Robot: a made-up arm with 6 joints.
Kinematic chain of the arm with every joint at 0, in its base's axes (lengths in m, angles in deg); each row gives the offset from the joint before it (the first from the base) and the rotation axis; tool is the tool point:
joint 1: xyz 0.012 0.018 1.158 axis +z
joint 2: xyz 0.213 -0.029 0 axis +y
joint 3: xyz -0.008 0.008 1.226 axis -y
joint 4: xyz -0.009 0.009 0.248 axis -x
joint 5: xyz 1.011 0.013 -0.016 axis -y
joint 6: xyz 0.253 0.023 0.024 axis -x
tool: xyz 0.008 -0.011 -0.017
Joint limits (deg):
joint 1: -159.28..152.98
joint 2: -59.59..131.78
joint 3: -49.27..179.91
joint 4: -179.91..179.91
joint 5: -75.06..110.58
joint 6: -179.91..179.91
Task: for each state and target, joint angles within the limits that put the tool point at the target. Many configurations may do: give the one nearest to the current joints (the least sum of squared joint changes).
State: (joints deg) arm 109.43 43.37 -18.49 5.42 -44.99 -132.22
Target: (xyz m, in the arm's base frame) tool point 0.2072 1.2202 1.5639
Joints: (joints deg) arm 80.73 8.08 -36.86 10.99 -57.07 -131.34
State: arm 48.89 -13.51 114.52 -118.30 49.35 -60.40
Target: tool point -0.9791 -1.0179 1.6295
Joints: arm 37.72 -29.79 169.47 -110.67 53.56 -61.11
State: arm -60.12 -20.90 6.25 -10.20 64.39 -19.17
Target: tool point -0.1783 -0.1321 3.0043
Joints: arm -95.22 -37.96 -8.86 -49.85 77.46 -16.00
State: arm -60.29 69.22 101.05 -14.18 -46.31 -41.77
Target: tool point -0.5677 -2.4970 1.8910
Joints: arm -104.15 75.40 87.93 -13.86 -22.22 -41.89
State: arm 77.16 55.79 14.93 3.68 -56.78 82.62
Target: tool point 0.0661 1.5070 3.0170
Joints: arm 87.95 13.69 44.93 1.99 -49.75 83.14
